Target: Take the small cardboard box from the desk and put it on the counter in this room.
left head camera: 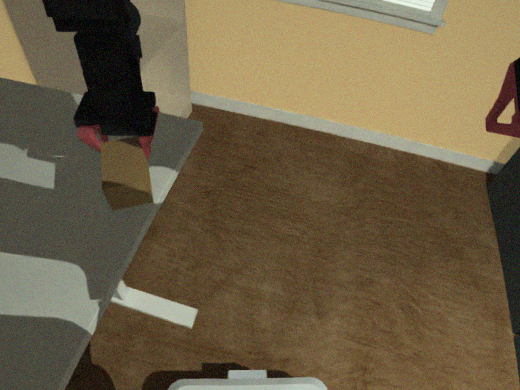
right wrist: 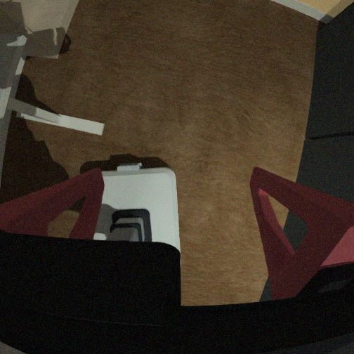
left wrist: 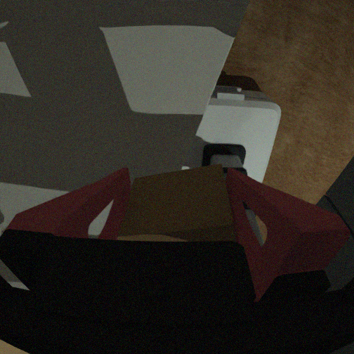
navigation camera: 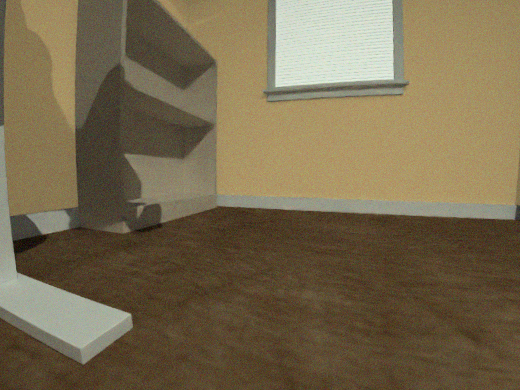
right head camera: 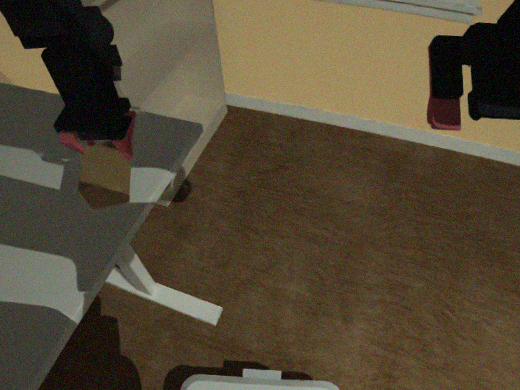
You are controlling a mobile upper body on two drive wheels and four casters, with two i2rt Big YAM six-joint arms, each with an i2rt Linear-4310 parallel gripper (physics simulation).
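Frame: origin at the left arm's base, x left, y back, z up, level; millimetres.
Seen in the pictures: left gripper, fingertip midpoint: (left head camera: 128, 155); right gripper, fingertip midpoint: (right head camera: 481, 119).
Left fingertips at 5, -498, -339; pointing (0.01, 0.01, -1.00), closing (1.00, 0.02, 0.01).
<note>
Pixels of each thing's top centre, then the offset from my left fingertips to it, as dx, dy, dz. "spot": a spot on its surface instead. Level surfaces: height alone.
- small brown cardboard box, middle of its top: (left head camera: 122, 159) (right head camera: 100, 162) -10, +47, +41
- grey desk top, its level: dz -120
- brown floor, its level: dz -1070
- window, surface spot: (navigation camera: 335, 45) spot: -714, -1295, +35
A small brown cardboard box (left head camera: 126, 167) (right head camera: 106, 171) (left wrist: 177, 207) is held between the red fingers of my left gripper (left head camera: 122, 150) (right head camera: 105, 152) (left wrist: 177, 175), which is shut on it. In the head views the box hangs over the grey desk top (left head camera: 50, 220) (right head camera: 40, 220) (left wrist: 75, 135), near its right edge. My right gripper (right wrist: 176, 175) is open, its fingers wide apart with no thing between them. A dark block (left head camera: 507, 260) (right wrist: 335, 75) stands at the right; I cannot tell whether it is the counter.
A white desk foot (left head camera: 155, 305) (right head camera: 185, 302) (right wrist: 80, 125) (navigation camera: 65, 312) juts out over the brown floor (navigation camera: 300, 300). A shelf unit (navigation camera: 100, 175) stands by the yellow wall (navigation camera: 350, 150), left of the window (navigation camera: 335, 45). My white base (left wrist: 240, 120) (right wrist: 160, 195) is close to the desk edge.
</note>
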